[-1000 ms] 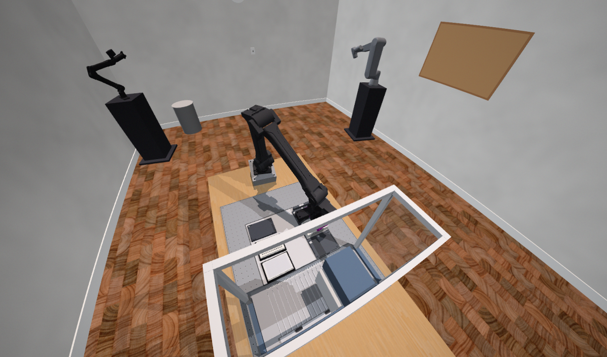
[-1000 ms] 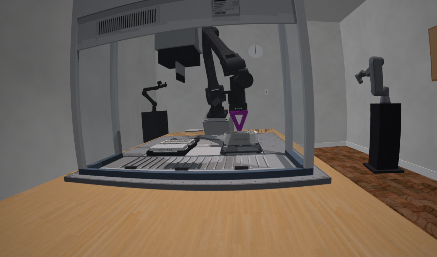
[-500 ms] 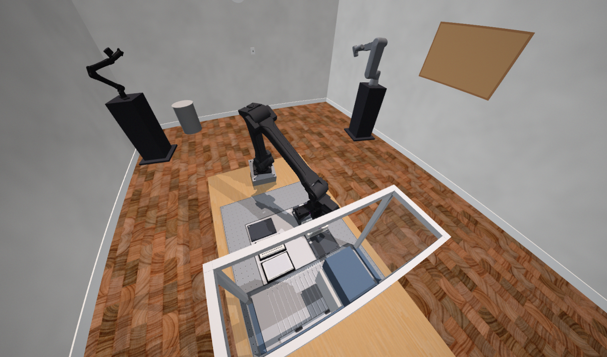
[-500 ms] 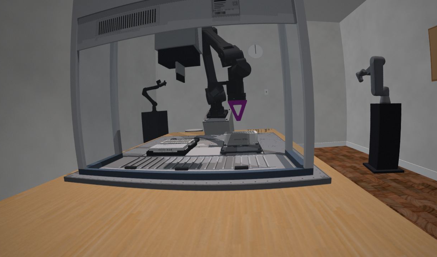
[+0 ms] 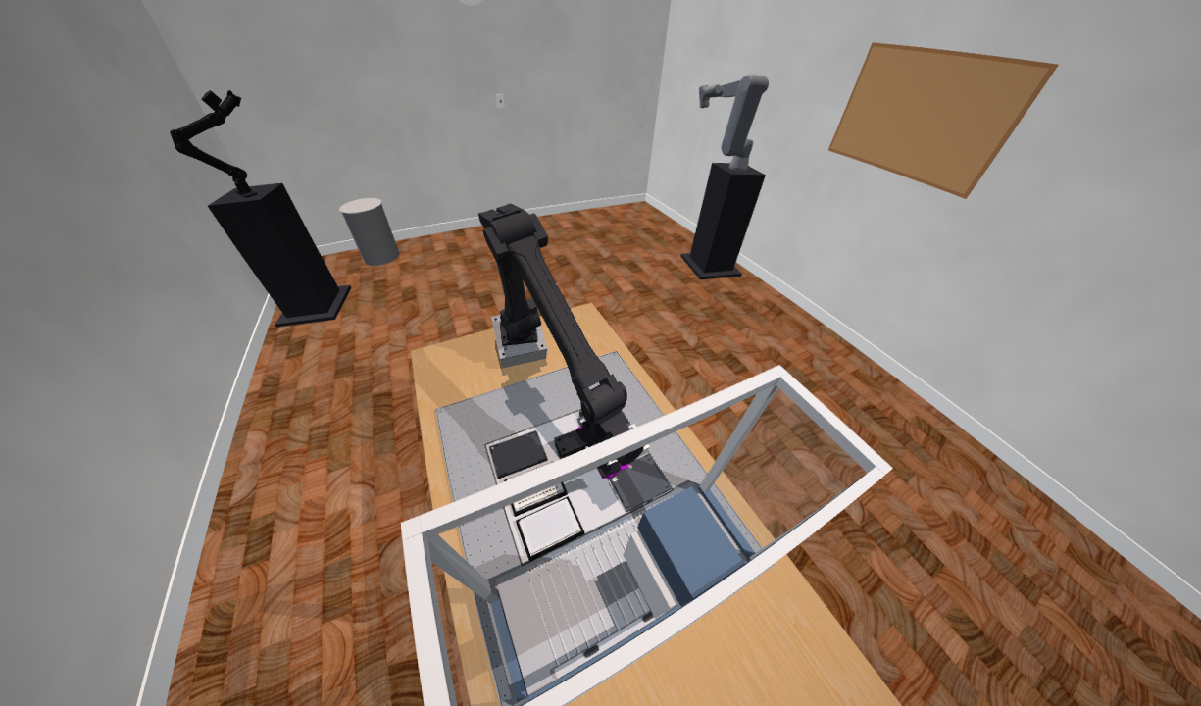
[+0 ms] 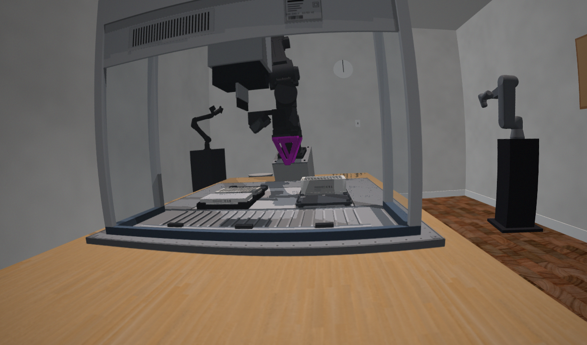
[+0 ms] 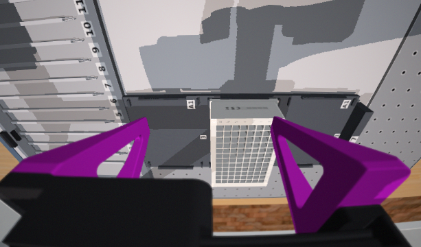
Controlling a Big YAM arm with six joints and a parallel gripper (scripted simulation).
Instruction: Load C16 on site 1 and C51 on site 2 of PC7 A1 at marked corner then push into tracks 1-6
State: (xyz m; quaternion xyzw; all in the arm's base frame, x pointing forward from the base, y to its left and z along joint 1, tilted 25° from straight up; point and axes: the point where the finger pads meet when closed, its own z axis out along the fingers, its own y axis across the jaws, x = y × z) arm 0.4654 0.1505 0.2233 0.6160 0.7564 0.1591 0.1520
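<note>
My hand is 15 cm to the left of the nest S3, 10 cm short of it and 10 cm above it. Also, from my hand: carrier PC7: 9 cm below, 8 cm to the left, 6 cm behind; 96-well plate C15: 17 cm to the right, 9 cm below, 1 cm behind; nest S1: 21 cm to the right, 12 cm behind, 10 cm below.
</note>
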